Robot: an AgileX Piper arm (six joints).
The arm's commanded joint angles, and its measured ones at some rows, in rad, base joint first. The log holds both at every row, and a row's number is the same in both.
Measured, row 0:
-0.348 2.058 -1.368 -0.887 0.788 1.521
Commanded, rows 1 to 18:
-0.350 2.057 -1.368 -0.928 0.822 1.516
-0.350 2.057 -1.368 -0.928 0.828 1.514
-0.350 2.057 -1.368 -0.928 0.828 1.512
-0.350 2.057 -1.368 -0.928 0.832 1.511
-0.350 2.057 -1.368 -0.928 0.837 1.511
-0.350 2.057 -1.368 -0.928 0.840 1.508
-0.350 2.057 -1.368 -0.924 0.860 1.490
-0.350 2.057 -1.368 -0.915 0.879 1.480
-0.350 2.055 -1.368 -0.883 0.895 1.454
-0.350 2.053 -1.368 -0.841 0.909 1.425
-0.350 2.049 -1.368 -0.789 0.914 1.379
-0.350 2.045 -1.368 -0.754 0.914 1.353
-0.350 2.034 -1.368 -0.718 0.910 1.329
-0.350 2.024 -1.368 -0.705 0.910 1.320
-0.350 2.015 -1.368 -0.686 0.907 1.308
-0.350 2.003 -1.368 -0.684 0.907 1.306
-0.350 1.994 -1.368 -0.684 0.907 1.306
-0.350 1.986 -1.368 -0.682 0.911 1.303
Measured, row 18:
-0.348 2.025 -1.368 -0.697 0.898 1.327
